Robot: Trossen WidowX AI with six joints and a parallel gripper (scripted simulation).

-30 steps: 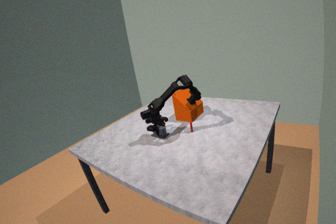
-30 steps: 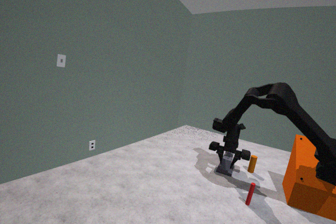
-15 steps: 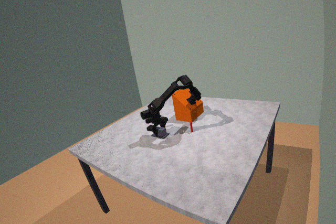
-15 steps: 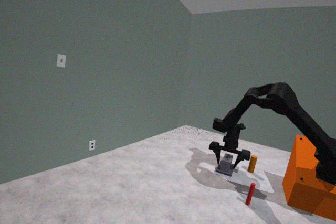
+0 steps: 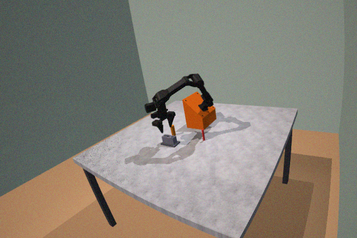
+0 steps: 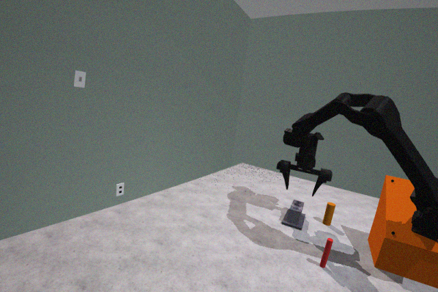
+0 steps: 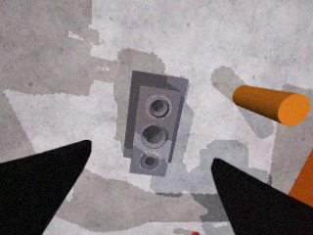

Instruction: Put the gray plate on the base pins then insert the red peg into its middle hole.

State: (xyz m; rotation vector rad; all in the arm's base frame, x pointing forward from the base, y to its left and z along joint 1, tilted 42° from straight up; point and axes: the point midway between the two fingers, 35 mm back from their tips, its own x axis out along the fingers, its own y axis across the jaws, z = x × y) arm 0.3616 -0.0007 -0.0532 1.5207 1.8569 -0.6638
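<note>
Now: the gray plate 6 cm below my gripper tip. The rest, counted from my gripper tip: red peg: 19 cm to the left, 15 cm behind, 7 cm below; then gray base: 10 cm below; then short orange peg: 11 cm behind, 7 cm below, 6 cm to the right.
</note>
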